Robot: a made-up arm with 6 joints.
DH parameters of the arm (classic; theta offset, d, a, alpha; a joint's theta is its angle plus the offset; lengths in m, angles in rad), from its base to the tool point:
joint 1: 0 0.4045 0 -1.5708
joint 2: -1.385 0 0.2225 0
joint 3: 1.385 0 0.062 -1.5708
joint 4: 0 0.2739 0 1.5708
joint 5: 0 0 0.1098 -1.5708
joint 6: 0 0.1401 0 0
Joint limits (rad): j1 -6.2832..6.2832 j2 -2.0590..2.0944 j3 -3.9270..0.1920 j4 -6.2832..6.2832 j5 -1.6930..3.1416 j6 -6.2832..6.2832
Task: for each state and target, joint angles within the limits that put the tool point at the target. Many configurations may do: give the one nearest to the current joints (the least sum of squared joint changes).
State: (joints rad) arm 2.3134 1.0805 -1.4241 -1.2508 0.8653 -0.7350
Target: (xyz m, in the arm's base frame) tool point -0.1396 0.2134 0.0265
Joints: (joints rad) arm 2.3354 1.0786 -1.0666 -1.2018 0.9517 -0.7350
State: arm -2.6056 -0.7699 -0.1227 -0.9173 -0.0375 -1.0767
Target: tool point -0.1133 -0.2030 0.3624
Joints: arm -2.6826 -0.8941 0.1920 -1.1536 -0.2792 -1.0767
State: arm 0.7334 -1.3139 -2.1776 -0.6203 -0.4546 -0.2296
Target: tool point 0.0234 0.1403 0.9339
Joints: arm 0.5615 -0.7563 -1.3871 -0.7716 -0.3635 -0.2296
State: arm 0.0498 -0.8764 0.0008 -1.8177 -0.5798 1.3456
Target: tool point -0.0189 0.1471 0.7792
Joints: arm 0.2228 -1.4428 -0.8376 -1.4156 -0.3317 1.3456
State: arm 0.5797 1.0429 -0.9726 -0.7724 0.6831 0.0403
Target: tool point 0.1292 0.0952 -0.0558
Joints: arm 0.5911 1.4193 -1.1308 -0.7680 0.6077 0.0403
